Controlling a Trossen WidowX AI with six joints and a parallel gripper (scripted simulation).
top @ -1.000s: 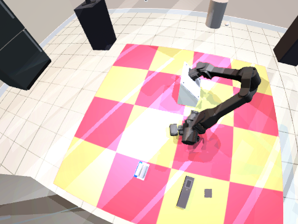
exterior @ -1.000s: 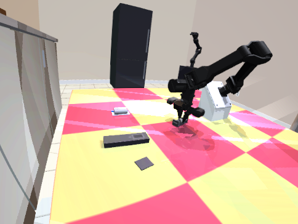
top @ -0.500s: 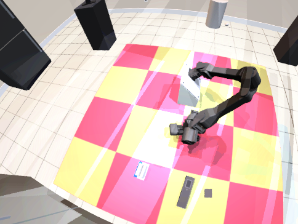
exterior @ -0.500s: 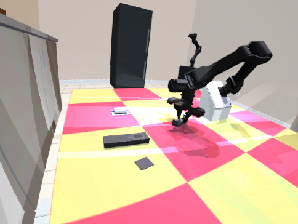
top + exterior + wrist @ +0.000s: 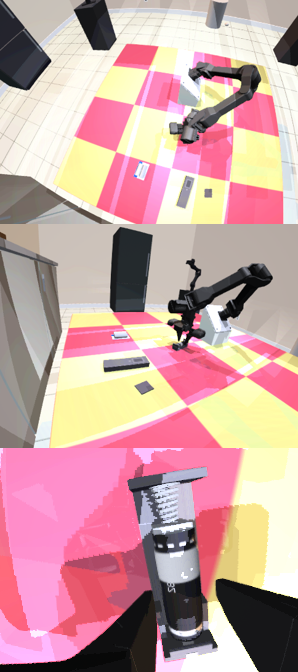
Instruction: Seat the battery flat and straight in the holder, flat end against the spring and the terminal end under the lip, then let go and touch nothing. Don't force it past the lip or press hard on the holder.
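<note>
Right now my gripper tip is right at the battery. Round my gripper tip: remote control (310 mm ahead, 70 mm to the left); then battery blister card (260 mm ahead, 180 mm to the right, 10 mm below).
</note>
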